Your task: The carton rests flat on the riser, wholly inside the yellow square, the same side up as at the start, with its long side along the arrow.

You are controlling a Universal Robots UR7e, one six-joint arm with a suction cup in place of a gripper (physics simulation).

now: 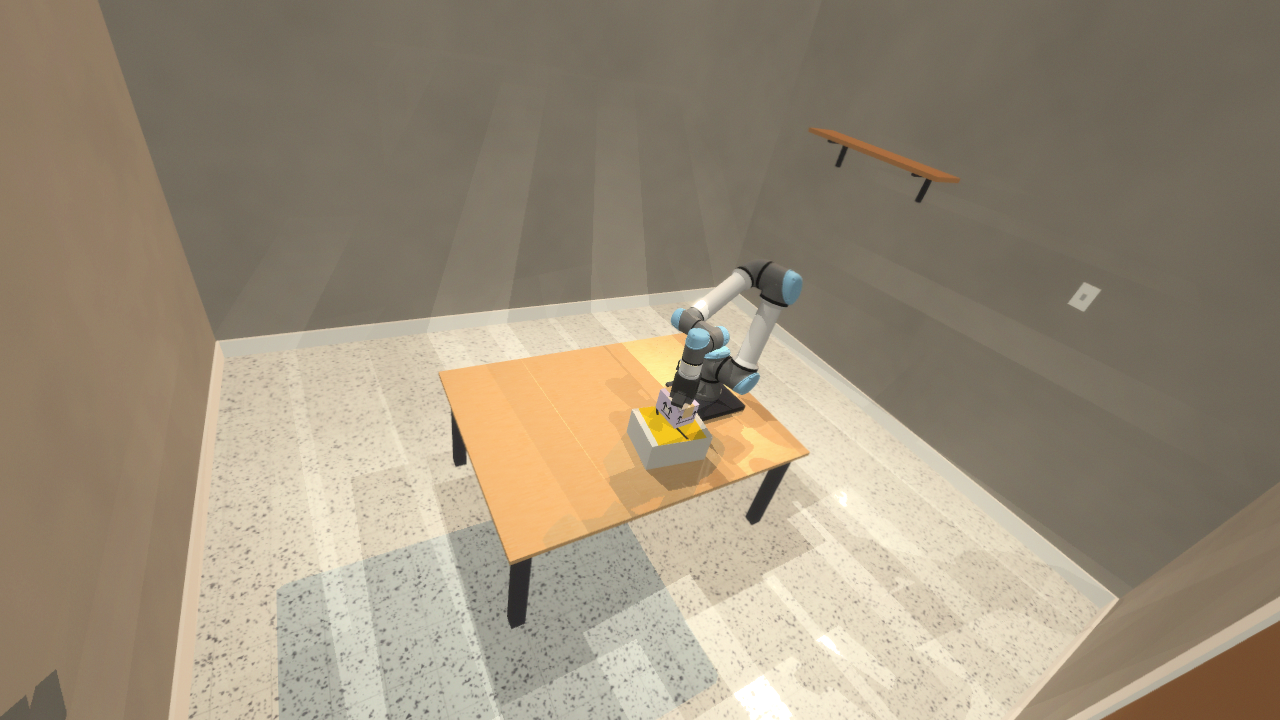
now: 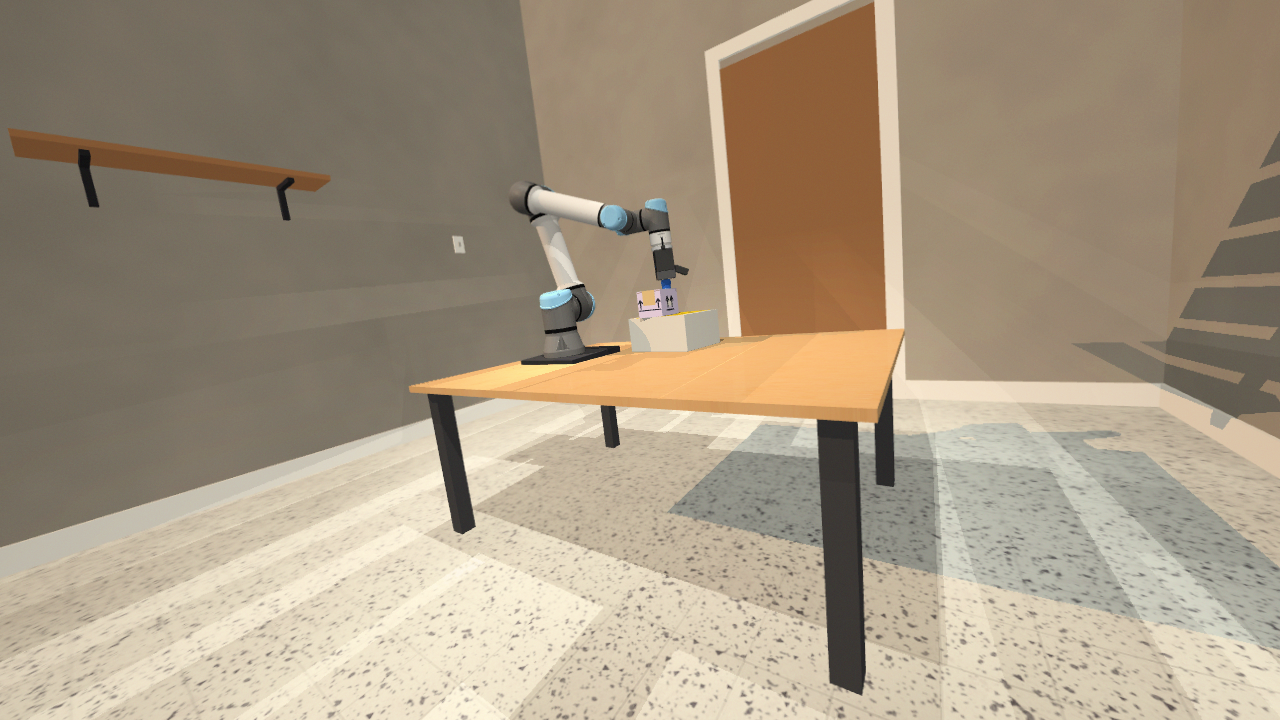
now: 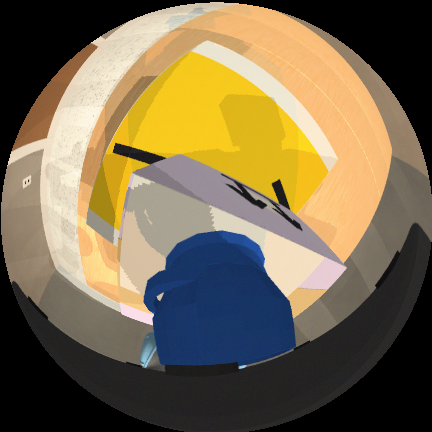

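Note:
The carton (image 1: 673, 412) (image 2: 649, 311) (image 3: 200, 180), pale lilac with black up-arrows and a tan patch, hangs upright on my suction gripper (image 2: 665, 283) (image 3: 215, 250). The blue cup sits against its top face. The carton is very low over the light grey riser (image 1: 675, 454) (image 2: 659, 334) (image 3: 275, 87); whether its underside touches cannot be told. It covers part of the yellow square (image 1: 660, 431) (image 3: 190, 100), toward the robot's side. Parts of the black arrow (image 1: 682, 433) (image 3: 137, 152) show beside it. The carton's long side looks roughly along the arrow. Its far lower edges are hidden.
The riser stands on the wooden table (image 1: 554, 429) (image 2: 760, 367), close to the robot's black base plate (image 1: 723, 408) (image 2: 572, 356). A wall shelf (image 1: 881, 154) (image 2: 170, 161) hangs beyond the table. A brown door (image 2: 801, 179) is in the wall.

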